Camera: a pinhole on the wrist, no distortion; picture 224 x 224 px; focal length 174.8 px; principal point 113.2 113.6 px. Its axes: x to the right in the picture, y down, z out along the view. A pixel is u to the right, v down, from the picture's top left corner.
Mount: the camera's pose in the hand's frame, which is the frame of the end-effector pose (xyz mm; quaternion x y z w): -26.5 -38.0 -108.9 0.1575 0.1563 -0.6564 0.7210
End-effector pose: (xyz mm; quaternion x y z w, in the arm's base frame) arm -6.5 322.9 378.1 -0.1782 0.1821 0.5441 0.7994
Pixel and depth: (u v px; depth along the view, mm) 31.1 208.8 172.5
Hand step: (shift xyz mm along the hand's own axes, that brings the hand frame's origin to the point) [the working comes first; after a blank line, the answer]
In the camera's frame: -81.0 93.9 172.5

63.0 -31.5 83.7
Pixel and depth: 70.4 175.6 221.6
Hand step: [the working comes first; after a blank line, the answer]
In the camera's frame: -54.3 78.6 221.6

51.0 -78.2 116.1
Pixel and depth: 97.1 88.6 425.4
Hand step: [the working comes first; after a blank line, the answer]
In the camera's frame: -39.2 -60.8 425.4

-82.7 -192.1 290.2
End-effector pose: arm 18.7 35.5 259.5 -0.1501 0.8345 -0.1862 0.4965
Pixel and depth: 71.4 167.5 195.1
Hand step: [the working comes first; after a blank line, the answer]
In the camera's frame: -46.7 60.2 195.1

32.9 -75.2 88.5
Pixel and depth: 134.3 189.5 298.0
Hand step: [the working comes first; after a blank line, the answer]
In the camera's frame: 36.0 129.4 298.0

111.1 -187.6 147.0
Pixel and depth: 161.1 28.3 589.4
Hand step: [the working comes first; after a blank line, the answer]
In the camera's frame: 161.5 -287.6 589.4

-287.5 -463.2 346.3
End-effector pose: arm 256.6 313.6 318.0 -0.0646 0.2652 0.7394 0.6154
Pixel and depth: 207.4 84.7 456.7
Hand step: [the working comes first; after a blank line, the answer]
In the camera's frame: 246.1 -75.5 456.7

-71.2 -463.0 194.8
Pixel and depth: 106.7 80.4 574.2
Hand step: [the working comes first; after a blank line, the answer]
In the camera's frame: -21.4 -109.1 574.2

-126.3 -276.7 415.6
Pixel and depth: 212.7 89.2 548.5
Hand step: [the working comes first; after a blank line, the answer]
In the camera's frame: 312.2 -76.6 548.5

-64.6 -562.1 249.0
